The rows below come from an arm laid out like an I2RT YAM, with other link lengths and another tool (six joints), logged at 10 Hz.
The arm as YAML. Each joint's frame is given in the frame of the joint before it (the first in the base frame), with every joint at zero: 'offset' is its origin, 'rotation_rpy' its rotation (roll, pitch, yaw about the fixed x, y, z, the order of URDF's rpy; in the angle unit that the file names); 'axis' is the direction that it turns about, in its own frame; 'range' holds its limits. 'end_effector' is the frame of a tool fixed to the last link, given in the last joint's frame.
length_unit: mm
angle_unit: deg
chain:
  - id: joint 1
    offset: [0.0, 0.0, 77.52]
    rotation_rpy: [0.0, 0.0, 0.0]
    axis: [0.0, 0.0, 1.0]
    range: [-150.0, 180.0]
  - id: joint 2
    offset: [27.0, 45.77, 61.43]
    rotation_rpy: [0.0, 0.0, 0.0]
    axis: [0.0, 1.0, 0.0]
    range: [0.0, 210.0]
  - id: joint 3
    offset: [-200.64, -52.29, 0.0]
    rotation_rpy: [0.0, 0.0, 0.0]
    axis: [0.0, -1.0, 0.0]
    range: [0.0, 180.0]
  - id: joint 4
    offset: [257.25, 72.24, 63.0]
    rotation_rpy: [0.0, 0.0, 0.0]
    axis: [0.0, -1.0, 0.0]
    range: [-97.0, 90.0]
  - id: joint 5
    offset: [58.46, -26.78, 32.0]
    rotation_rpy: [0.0, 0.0, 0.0]
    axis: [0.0, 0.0, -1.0]
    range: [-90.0, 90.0]
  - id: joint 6
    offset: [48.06, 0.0, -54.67]
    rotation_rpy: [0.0, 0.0, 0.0]
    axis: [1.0, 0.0, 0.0]
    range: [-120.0, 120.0]
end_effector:
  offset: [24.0, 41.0, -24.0]
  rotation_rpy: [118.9, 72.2, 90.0]
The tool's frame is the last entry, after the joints.
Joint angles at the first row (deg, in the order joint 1, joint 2, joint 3, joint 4, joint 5, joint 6):
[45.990, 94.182, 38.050, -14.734, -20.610, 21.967]
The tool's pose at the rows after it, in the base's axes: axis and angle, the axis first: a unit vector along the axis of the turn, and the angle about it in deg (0 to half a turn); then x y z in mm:
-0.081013, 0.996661, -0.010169, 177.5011, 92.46, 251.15, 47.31
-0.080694, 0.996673, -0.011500, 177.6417, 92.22, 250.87, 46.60
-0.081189, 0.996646, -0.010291, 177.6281, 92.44, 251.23, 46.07
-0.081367, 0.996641, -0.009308, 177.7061, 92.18, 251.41, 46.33
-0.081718, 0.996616, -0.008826, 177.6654, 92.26, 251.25, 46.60
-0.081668, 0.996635, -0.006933, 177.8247, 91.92, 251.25, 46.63
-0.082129, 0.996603, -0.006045, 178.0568, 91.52, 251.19, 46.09
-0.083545, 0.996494, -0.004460, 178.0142, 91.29, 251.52, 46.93
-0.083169, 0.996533, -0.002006, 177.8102, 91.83, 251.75, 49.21
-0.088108, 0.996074, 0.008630, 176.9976, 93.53, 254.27, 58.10
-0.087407, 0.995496, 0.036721, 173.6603, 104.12, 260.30, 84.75
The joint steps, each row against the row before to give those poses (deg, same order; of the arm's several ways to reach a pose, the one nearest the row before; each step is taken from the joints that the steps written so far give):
[-0.023, -0.035, -0.014, -0.120, 0.196, -0.252]
[0.001, 0.154, -0.026, -0.012, 0.034, 0.035]
[-0.001, 0.241, 0.067, 0.264, -0.109, -0.028]
[0.046, -0.037, -0.013, 0.016, -0.121, 0.072]
[-0.046, -0.097, -0.033, -0.027, -0.042, -0.084]
[0.003, -0.013, -0.101, 0.147, -0.252, 0.099]
[0.009, 0.185, -0.037, 0.126, -0.231, 0.035]
[0.067, -0.155, 0.035, -0.064, -0.133, -0.063]
[-0.071, -0.583, 0.001, -0.247, -0.084, -0.006]
[0.025, -1.633, 0.634, -1.022, -0.546, -0.436]
[-0.849, -4.629, 2.166, -2.435, -0.576, -0.710]

